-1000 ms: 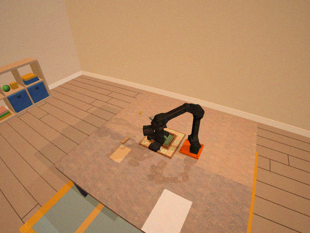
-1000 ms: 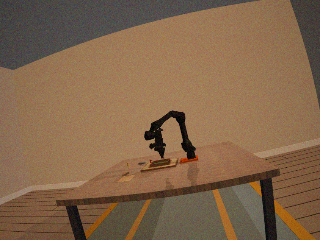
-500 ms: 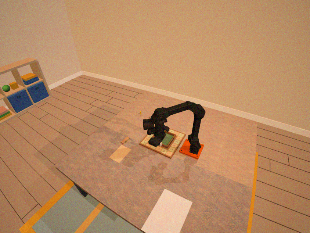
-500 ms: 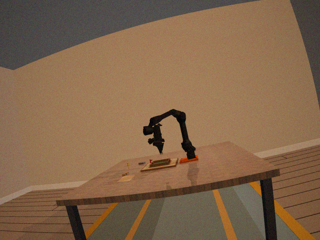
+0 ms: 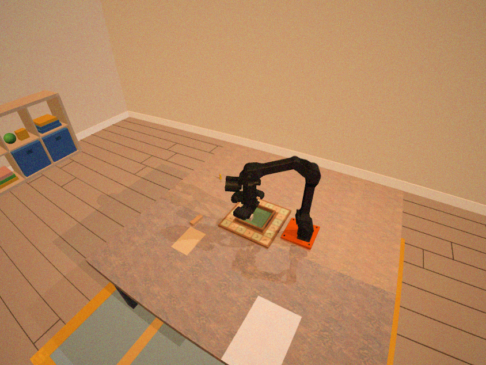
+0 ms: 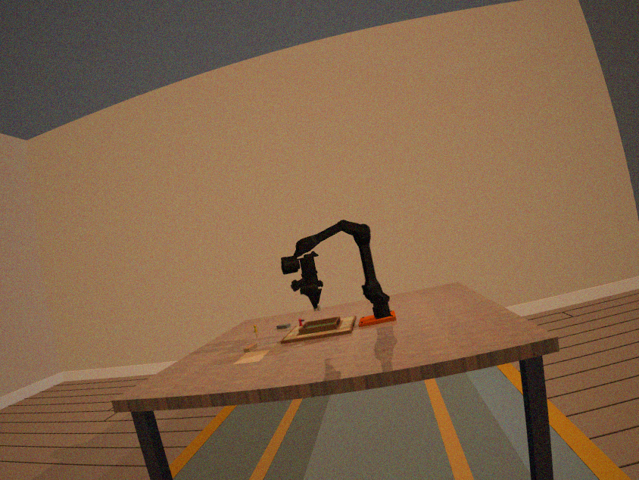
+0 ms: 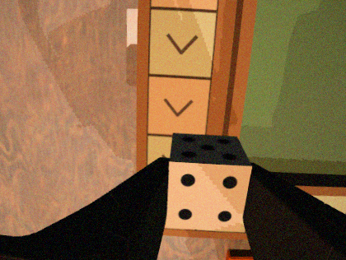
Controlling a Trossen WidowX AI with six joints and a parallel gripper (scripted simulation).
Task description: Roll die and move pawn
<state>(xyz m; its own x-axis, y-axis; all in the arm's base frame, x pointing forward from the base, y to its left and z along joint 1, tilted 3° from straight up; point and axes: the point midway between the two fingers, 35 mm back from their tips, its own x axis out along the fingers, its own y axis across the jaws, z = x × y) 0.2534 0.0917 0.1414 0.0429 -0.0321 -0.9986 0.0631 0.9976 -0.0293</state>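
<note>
Right now my gripper tip is 22 cm to the left of the red pawn, 12 cm short of it and 9 cm above it. The rest, counted from my gripper tip: white die right at my gripper tip; green tray 11 cm below, 10 cm to the right, 1 cm ahead; wooden block 28 cm ahead, 11 cm below, 5 cm to the left.
</note>
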